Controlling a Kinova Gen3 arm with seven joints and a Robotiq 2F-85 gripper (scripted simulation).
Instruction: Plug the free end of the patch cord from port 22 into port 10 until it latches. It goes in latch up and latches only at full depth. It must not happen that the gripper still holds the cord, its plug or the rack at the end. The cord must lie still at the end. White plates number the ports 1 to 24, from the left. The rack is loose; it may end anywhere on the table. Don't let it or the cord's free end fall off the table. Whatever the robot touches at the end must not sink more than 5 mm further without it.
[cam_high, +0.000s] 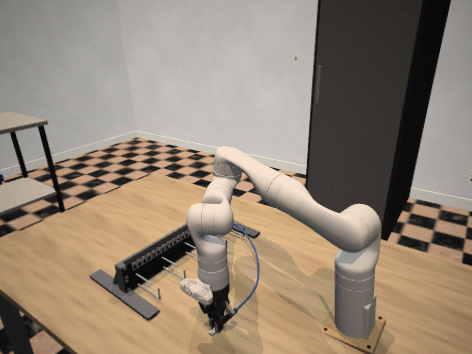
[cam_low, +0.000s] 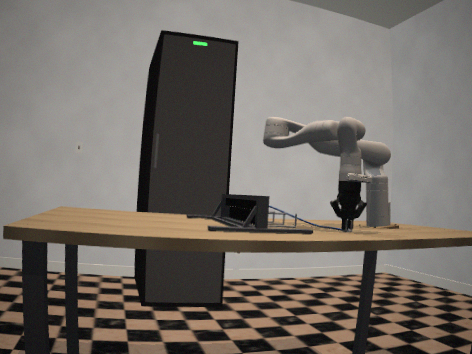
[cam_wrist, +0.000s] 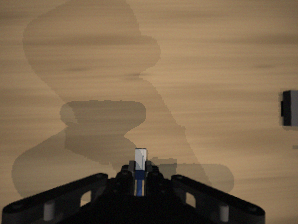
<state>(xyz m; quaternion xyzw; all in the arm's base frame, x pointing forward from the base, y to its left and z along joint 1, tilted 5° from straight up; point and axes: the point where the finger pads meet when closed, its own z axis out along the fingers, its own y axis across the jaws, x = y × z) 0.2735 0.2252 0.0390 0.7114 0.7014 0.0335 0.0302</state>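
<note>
Right now my hand is 1 cm to the right of the plug and 1 cm above it.
</note>
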